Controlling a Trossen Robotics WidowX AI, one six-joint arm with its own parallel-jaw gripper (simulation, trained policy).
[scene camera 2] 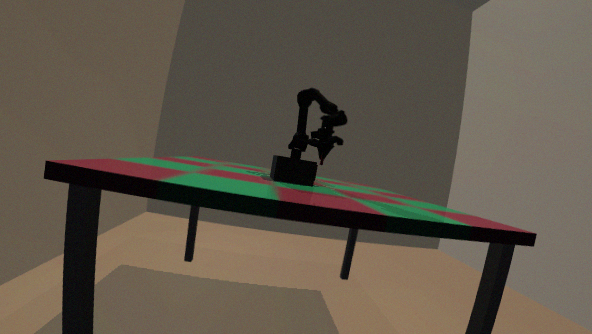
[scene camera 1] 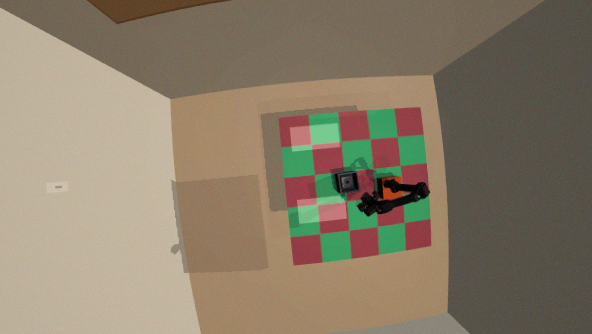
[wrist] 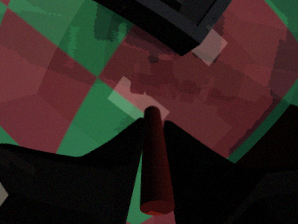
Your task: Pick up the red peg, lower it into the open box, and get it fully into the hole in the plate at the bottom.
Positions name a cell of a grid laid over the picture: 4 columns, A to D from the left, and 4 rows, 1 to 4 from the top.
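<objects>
There's a box (scene camera 2: B3) that's 0.97 m from the lens.
</objects>
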